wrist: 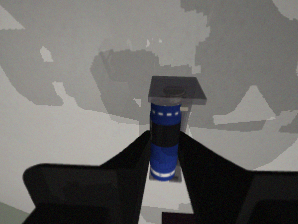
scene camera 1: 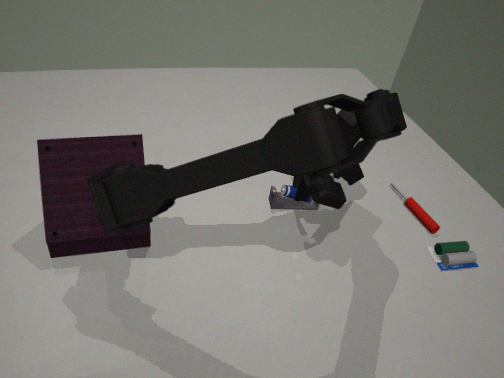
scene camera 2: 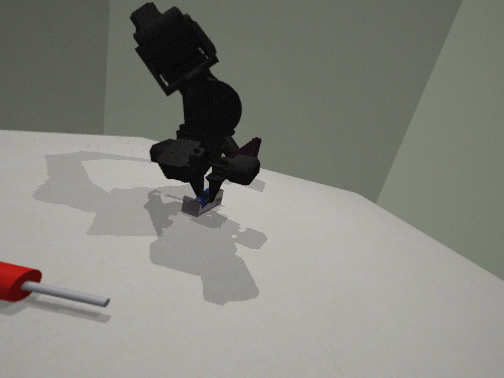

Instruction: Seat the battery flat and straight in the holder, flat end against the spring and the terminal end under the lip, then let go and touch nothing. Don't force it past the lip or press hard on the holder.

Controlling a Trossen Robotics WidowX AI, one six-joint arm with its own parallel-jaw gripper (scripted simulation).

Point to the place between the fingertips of my gripper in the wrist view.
At 163, 135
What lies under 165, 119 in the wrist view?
A blue battery.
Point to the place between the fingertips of my gripper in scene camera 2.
206, 200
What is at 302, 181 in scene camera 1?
My gripper.
